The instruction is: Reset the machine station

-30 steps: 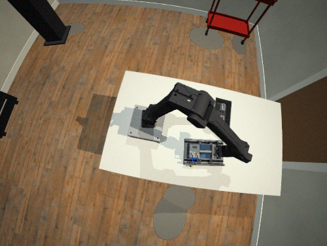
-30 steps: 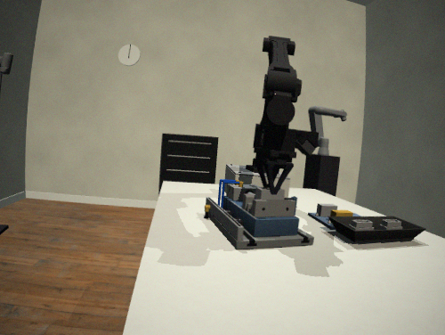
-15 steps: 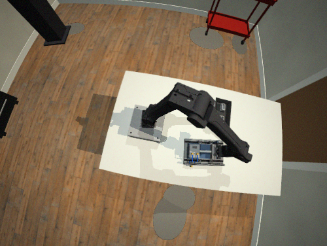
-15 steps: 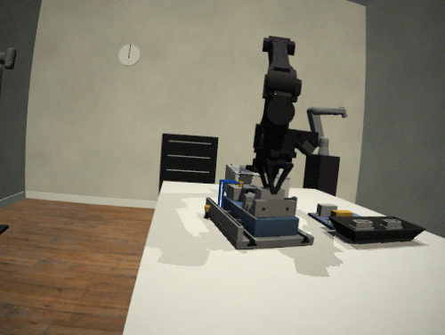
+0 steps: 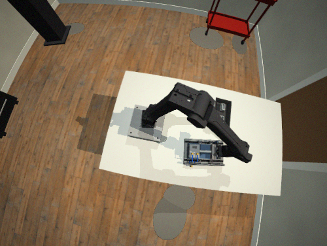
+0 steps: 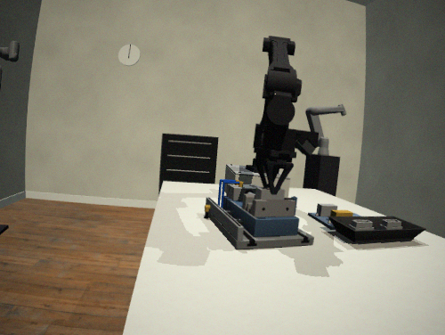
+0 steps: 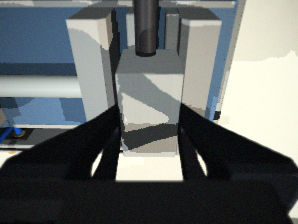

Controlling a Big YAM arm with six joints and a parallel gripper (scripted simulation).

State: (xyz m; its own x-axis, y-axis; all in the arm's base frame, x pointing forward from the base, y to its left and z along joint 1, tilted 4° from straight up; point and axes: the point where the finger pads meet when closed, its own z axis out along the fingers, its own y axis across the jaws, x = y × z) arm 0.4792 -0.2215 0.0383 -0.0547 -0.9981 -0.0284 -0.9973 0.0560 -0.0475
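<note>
The dark rod lies 5 cm to the left of my hand and 3 cm below it. The rest, counted from my hand: yellow brass blank: 4 cm behind, 28 cm to the left, 9 cm below; light cylinder: 9 cm behind, 4 cm below; vise: 7 cm behind, 8 cm below.
</note>
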